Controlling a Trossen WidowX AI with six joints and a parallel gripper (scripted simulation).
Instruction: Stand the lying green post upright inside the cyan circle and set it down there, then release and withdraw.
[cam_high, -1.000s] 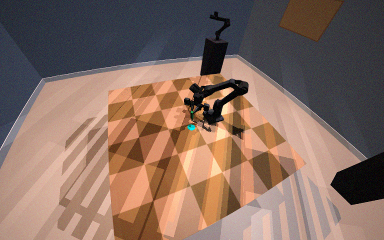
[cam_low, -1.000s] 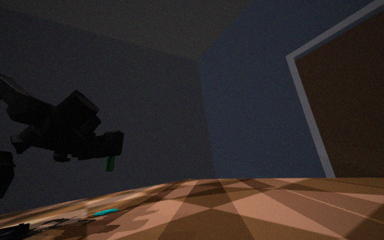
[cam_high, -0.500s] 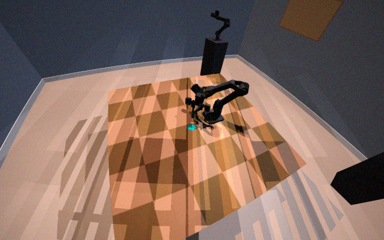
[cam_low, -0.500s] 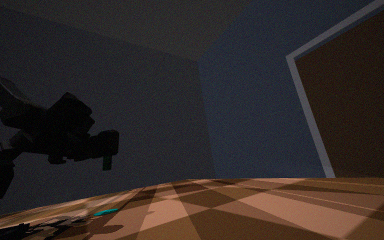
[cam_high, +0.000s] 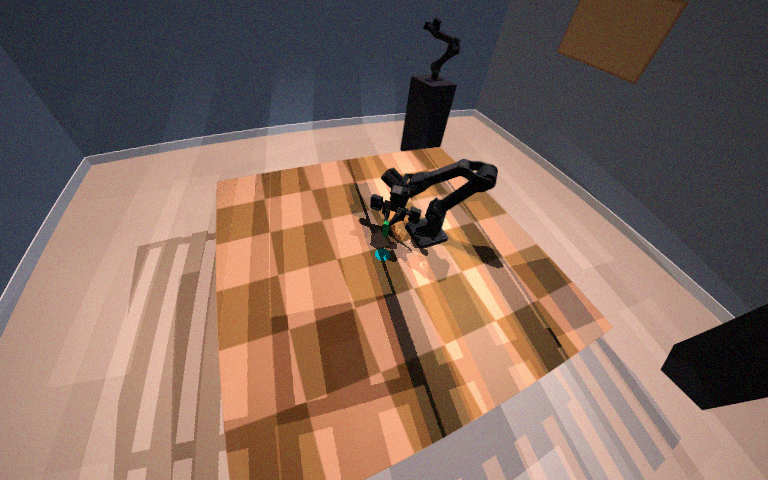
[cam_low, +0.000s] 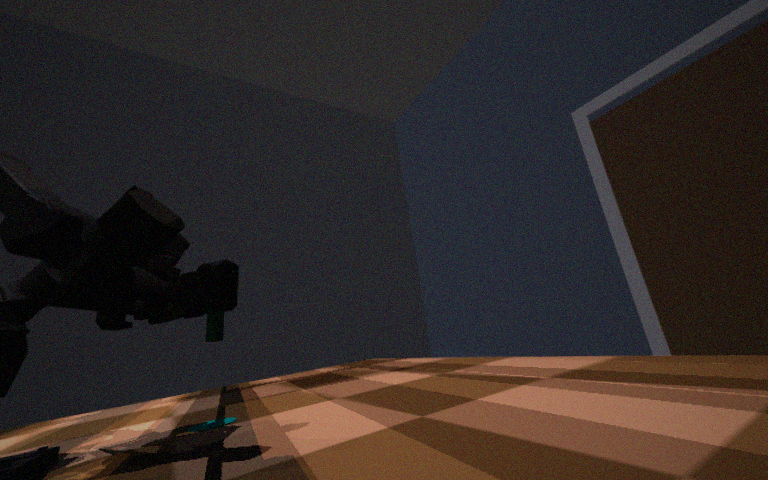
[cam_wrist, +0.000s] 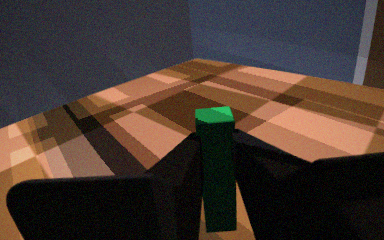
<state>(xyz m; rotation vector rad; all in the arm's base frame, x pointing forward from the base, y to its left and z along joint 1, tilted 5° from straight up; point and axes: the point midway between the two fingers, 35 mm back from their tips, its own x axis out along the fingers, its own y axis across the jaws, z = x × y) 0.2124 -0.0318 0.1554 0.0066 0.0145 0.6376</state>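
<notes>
Now: the cyan circle 16 cm below my gripper tip. Also, from my gripper tip: green post (2 cm below).
</notes>
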